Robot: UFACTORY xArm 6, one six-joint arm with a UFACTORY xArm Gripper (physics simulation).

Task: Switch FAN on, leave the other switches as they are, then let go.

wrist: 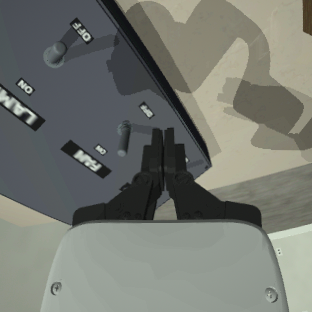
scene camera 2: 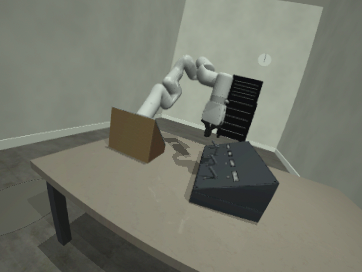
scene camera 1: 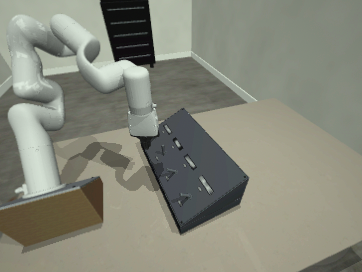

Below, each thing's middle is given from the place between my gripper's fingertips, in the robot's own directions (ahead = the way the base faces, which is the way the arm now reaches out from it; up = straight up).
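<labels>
My hand is 10 mm to the left of the dark sloped switch panel [scene camera 1: 204, 170], 150 mm short of it and 100 mm above it.
</labels>
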